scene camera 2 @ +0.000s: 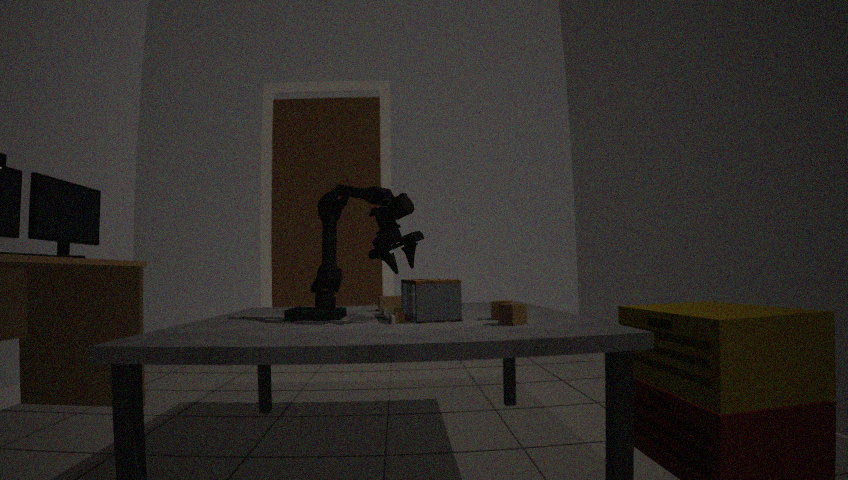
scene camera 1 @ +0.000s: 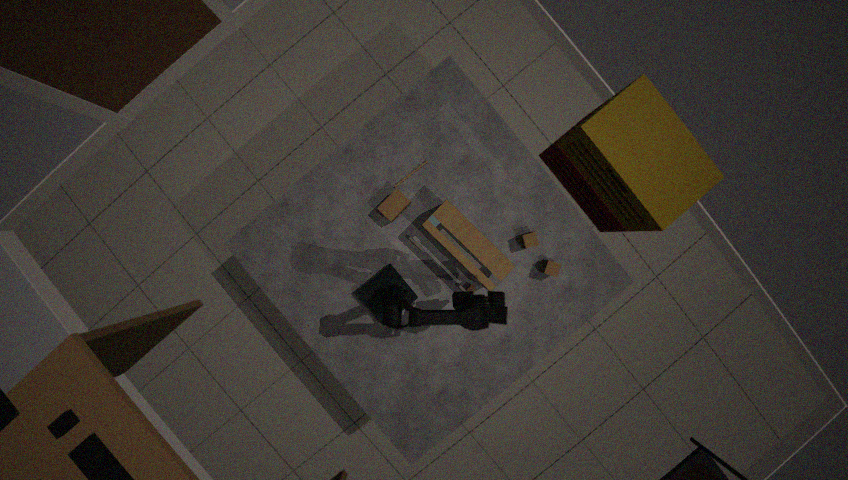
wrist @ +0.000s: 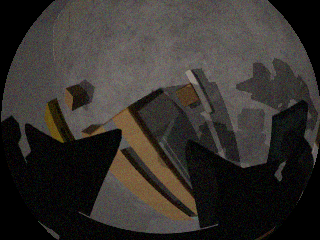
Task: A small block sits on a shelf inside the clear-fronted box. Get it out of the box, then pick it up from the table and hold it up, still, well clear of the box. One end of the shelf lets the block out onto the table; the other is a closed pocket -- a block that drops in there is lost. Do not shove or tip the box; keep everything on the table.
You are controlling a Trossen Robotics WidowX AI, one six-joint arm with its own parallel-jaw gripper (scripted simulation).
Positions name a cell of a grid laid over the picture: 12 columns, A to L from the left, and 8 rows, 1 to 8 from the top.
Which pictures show the clear-fronted box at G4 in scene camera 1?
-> Scene camera 2, scene camera 1 and the wrist view: all of them.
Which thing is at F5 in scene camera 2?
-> The gripper.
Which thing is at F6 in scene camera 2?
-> A clear-fronted box.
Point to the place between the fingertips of the gripper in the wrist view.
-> F5
